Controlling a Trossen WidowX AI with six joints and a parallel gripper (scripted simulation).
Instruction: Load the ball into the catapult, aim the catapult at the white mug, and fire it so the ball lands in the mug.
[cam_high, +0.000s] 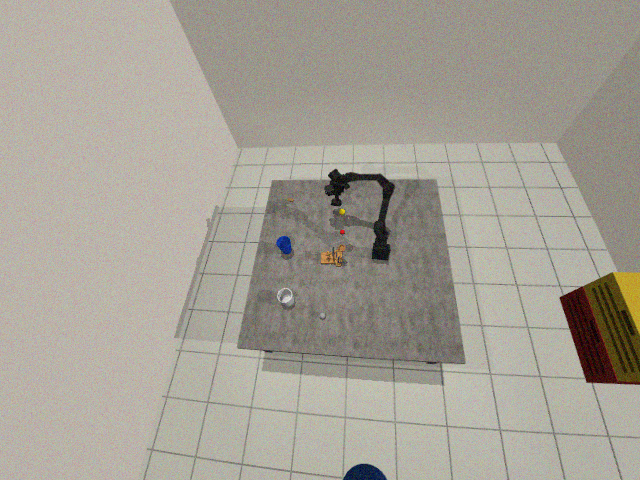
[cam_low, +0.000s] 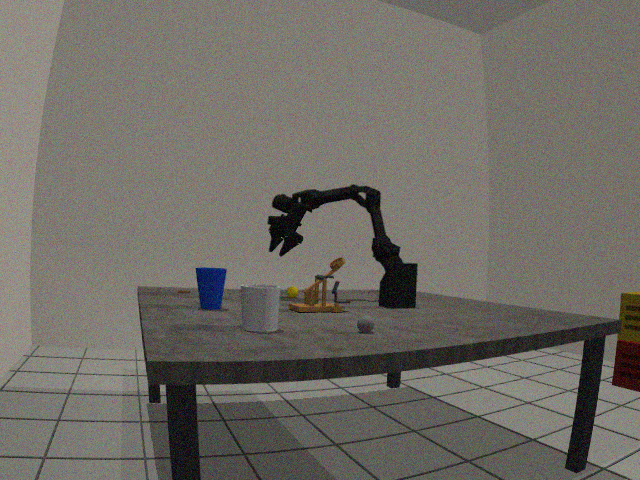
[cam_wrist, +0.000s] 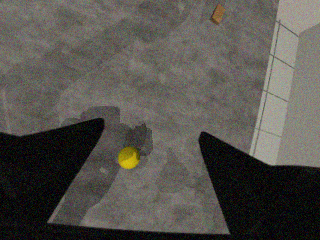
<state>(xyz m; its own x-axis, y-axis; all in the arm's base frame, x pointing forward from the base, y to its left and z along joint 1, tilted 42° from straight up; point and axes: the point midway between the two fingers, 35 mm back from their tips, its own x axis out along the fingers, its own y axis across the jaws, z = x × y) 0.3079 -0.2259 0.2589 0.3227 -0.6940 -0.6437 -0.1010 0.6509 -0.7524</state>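
My gripper tip is 390 mm to the right of the wooden catapult, 90 mm above it and 30 mm past it. From my gripper tip the other things lie so: yellow ball (140 mm below, 70 mm behind, 10 mm to the left); small orange piece (330 mm ahead, 160 mm below, 130 mm to the right); red ball (180 mm to the left, 150 mm below, 70 mm behind).
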